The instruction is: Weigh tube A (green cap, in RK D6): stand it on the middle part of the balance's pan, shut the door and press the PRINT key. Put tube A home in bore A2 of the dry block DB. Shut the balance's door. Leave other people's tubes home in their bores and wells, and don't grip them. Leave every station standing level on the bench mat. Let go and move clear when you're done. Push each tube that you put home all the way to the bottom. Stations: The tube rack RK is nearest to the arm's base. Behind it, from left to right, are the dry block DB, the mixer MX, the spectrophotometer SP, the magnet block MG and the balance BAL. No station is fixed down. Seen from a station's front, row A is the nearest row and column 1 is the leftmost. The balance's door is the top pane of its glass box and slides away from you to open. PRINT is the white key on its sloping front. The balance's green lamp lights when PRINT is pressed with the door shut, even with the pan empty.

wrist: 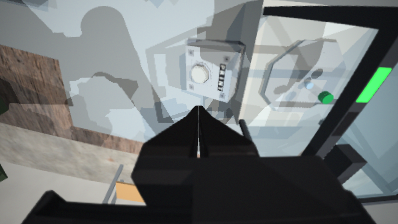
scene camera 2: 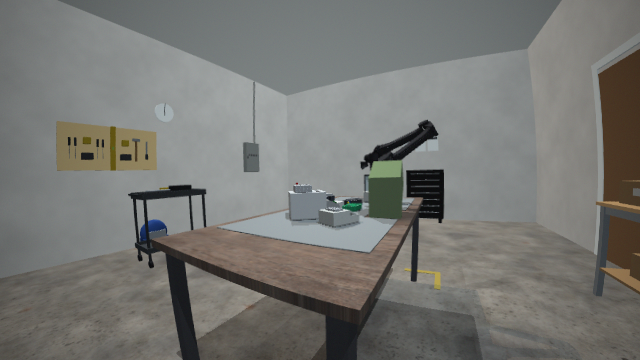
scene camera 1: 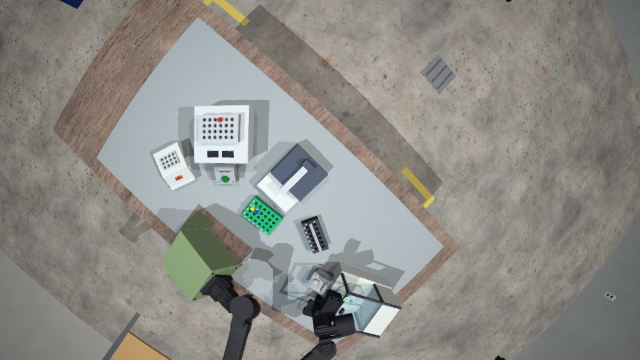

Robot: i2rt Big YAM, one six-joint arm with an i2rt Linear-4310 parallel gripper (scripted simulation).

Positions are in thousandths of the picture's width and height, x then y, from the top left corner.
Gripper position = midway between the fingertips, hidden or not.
Observation:
In view: the gripper (wrist: 499,498), a dry block DB (scene camera 1: 285,479) and a green tube rack (scene camera 1: 426,607).
The wrist view does not show the dry block DB: it is out of frame. The wrist view does not show the green tube rack: it is out of frame.

